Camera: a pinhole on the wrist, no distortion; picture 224 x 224 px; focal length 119.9 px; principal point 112.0 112.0 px. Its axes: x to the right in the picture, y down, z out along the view. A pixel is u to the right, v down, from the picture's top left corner.
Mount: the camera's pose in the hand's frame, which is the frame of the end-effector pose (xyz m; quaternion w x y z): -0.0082 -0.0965 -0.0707 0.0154 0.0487 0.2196 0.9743
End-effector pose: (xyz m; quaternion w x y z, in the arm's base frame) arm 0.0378 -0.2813 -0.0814 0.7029 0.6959 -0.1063 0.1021
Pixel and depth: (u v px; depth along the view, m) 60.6 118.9 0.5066
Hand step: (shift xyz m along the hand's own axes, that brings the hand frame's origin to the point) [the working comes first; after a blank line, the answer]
In the camera's frame: -0.2172 0.0292 0.5066

0.2591 0.0820 0.3780
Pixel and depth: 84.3 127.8 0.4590
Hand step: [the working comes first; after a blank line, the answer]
In the camera's frame: -0.1060 0.0605 0.4590

0.1434 0.0391 0.3585
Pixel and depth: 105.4 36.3 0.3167
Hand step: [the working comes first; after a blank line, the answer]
In the camera's frame: -0.0174 -0.2000 0.3167

0.0431 0.2182 0.1266
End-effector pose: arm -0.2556 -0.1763 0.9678 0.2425 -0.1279 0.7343 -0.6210
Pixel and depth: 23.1 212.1 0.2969
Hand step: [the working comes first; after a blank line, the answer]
In the camera's frame: -0.2201 0.2479 0.2969

0.2388 -0.2051 0.2832
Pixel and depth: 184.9 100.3 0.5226
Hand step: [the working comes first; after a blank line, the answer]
In the camera's frame: 0.3177 -0.0510 0.5226

-0.2707 0.1887 0.4051
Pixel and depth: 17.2 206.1 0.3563
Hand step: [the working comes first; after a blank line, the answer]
In the camera's frame: -0.2817 0.2796 0.3563

0.3059 -0.2116 0.3448
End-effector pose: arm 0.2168 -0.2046 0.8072 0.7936 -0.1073 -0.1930 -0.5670
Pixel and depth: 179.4 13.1 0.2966
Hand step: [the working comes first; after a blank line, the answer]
In the camera's frame: 0.1667 -0.2447 0.2966

-0.1418 0.2595 0.1055
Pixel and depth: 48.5 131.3 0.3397
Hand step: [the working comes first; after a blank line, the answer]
In the camera's frame: -0.1799 0.0547 0.3397

0.2048 -0.0103 0.2423
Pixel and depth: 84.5 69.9 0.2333
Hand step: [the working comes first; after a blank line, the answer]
In the camera's frame: -0.0535 -0.0819 0.2333

0.0695 0.0742 0.0991
